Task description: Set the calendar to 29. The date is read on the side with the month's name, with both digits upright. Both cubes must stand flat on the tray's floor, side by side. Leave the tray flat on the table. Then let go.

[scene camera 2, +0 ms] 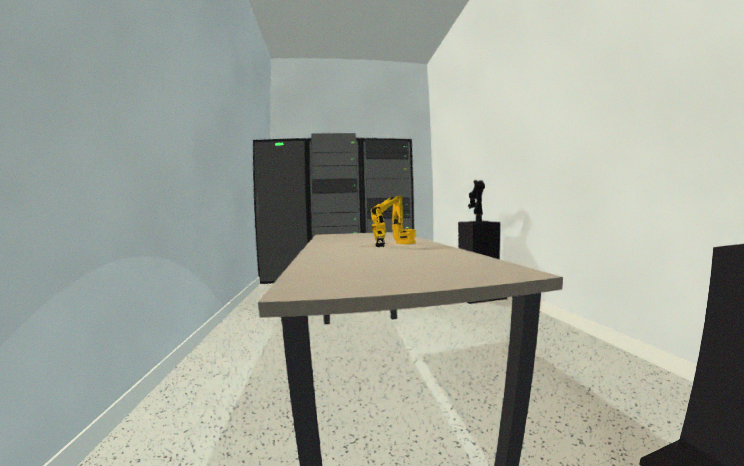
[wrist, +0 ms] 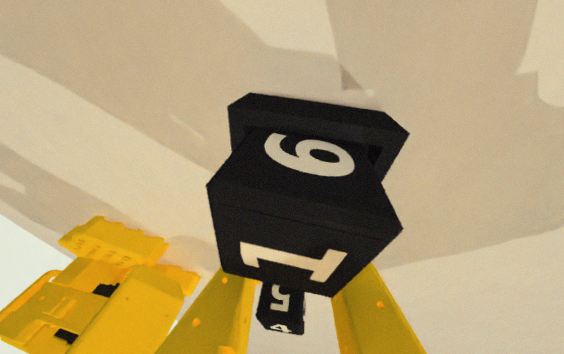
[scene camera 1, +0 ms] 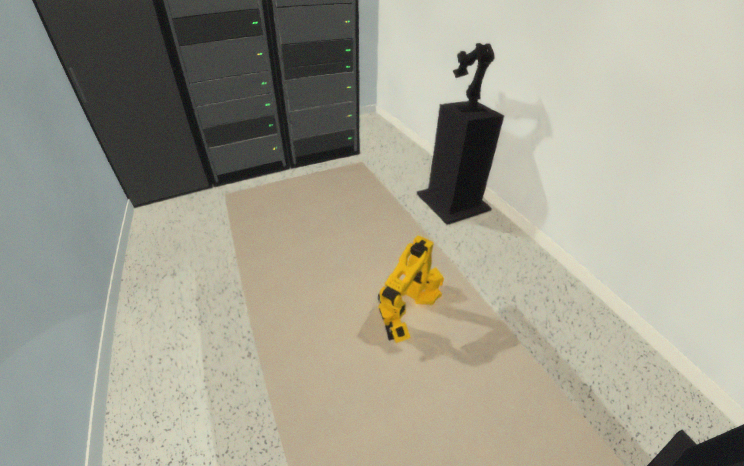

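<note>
In the wrist view a black cube (wrist: 300, 200) with a white 6 and a white 1 fills the centre, both digits turned sideways. It sits at the dark tray (wrist: 315, 107), whose rim shows behind it. I cannot tell whether it stands flat. A second, smaller-looking black cube (wrist: 281, 310) with 5 and 4 shows farther off, through the gap between the jaws. My gripper (wrist: 296, 275) (scene camera 2: 379, 237) is slightly open, with a gap between its jaws. The first cube hides the jaw tips. The month's name does not show. The calendar is a tiny dark shape (scene camera 2: 379, 243) in scene camera 2's view.
The yellow arm's base (scene camera 1: 427, 290) (scene camera 2: 406, 236) stands on the table (scene camera 1: 329, 406) (scene camera 2: 406, 279); part of the arm (wrist: 130, 300) shows at lower left in the wrist view. A black arm on a pedestal (scene camera 1: 466, 159) stands beyond the table's right side. Dark server racks (scene camera 1: 236, 82) stand behind.
</note>
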